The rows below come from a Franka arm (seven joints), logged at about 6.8 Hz.
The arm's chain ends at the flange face. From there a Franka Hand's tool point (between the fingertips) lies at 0.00 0.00 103.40 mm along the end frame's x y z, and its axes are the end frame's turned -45 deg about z.
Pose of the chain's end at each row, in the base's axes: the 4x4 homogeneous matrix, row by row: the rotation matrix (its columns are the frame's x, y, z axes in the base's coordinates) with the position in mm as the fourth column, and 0 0 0 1 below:
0.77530 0.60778 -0.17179 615.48; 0.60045 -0.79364 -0.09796 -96.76; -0.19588 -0.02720 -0.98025 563.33; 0 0 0 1
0.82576 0.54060 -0.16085 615.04; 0.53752 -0.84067 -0.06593 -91.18; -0.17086 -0.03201 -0.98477 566.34; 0 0 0 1
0.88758 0.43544 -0.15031 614.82; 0.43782 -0.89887 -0.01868 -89.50; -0.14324 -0.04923 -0.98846 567.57; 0 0 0 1
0.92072 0.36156 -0.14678 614.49; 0.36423 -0.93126 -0.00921 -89.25; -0.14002 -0.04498 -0.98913 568.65; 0 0 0 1
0.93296 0.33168 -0.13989 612.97; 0.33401 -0.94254 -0.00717 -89.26; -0.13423 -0.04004 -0.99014 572.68; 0 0 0 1
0.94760 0.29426 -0.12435 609.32; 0.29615 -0.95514 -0.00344 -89.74; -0.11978 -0.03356 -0.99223 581.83; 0 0 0 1
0.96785 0.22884 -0.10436 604.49; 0.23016 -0.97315 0.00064 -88.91; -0.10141 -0.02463 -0.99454 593.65; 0 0 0 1
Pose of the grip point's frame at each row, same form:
0.11845 0.97799 -0.17179 597.72; 0.98577 -0.13661 -0.09796 -106.89; -0.11927 -0.15774 -0.98025 461.97; 0 0 0 1
0.20164 0.96616 -0.16085 598.41; 0.97453 -0.21436 -0.06593 -98.00; -0.09818 -0.14345 -0.98477 464.51; 0 0 0 1
0.31971 0.93552 -0.15031 599.28; 0.94518 -0.32601 -0.01868 -91.43; -0.06648 -0.13610 -0.98846 465.36; 0 0 0 1
0.39539 0.90671 -0.14678 599.31; 0.91605 -0.40095 -0.00921 -90.20; -0.06720 -0.13081 -0.98913 466.37; 0 0 0 1
0.42517 0.89424 -0.13989 598.51; 0.90266 -0.43030 -0.00717 -90.00; -0.06660 -0.12323 -0.99014 470.30; 0 0 0 1
0.46198 0.87813 -0.12435 596.46; 0.88480 -0.46598 -0.00344 -90.10; -0.06097 -0.10843 -0.99223 479.23; 0 0 0 1
0.52256 0.84619 -0.10436 593.70; 0.85087 -0.52537 0.00064 -88.84; -0.05429 -0.08912 -0.99454 490.81; 0 0 0 1

